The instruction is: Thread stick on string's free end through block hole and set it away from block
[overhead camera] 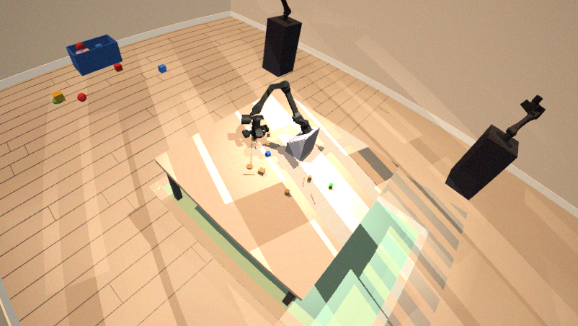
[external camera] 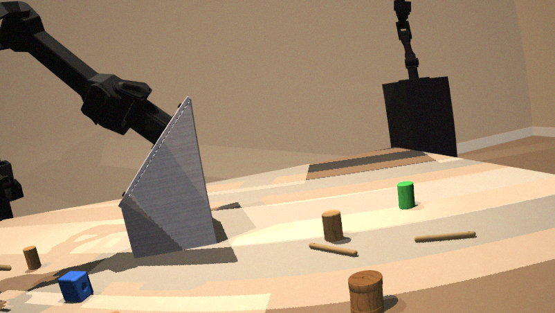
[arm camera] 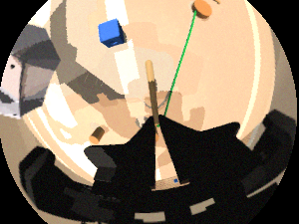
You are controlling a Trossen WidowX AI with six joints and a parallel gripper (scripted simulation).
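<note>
The blue cube lies 14 cm to the left of my gripper tip and 4 cm below it. Also, from my gripper tip: round wooden button: 17 cm ahead, 13 cm to the left, 5 cm below; then wooden peg: 14 cm behind, 4 cm below; then wooden block: 15 cm ahead, 22 cm to the left, 4 cm below.
</note>
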